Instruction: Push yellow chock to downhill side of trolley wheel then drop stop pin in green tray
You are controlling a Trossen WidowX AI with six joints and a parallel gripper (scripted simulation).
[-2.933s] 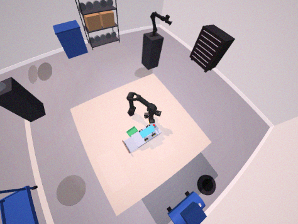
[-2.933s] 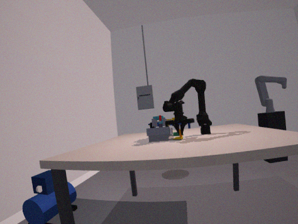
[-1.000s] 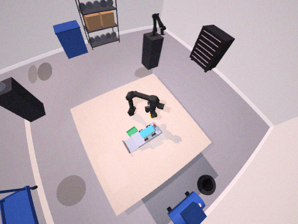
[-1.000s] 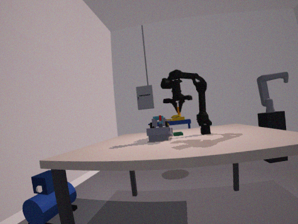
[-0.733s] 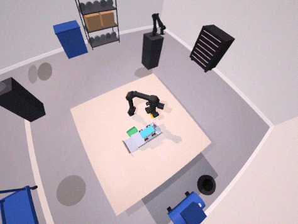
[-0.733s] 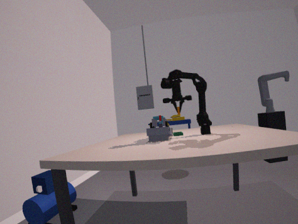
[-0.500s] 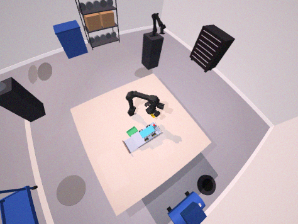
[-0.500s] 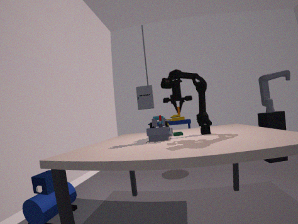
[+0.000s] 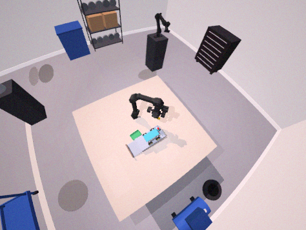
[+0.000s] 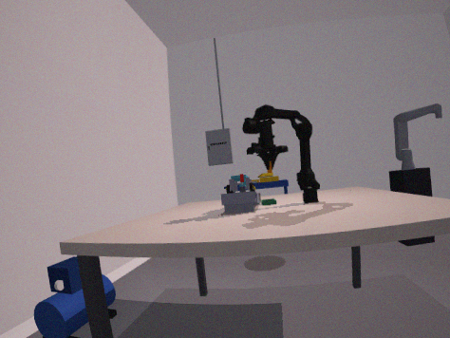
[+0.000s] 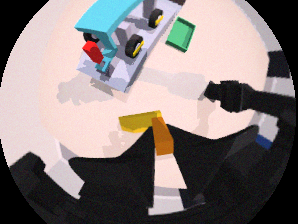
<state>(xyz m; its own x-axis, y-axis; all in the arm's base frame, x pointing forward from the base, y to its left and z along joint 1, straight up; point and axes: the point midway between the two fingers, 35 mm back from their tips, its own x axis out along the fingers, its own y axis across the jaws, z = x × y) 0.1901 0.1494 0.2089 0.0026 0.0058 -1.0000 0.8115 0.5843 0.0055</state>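
The yellow chock is 20 mm ahead of my gripper tip, 10 mm to the left of it and 10 mm below it. The rest, counted from my gripper tip: cyan trolley 150 mm to the right, 150 mm ahead, 60 mm below; then red-headed stop pin 130 mm ahead, 50 mm to the right, 40 mm below.
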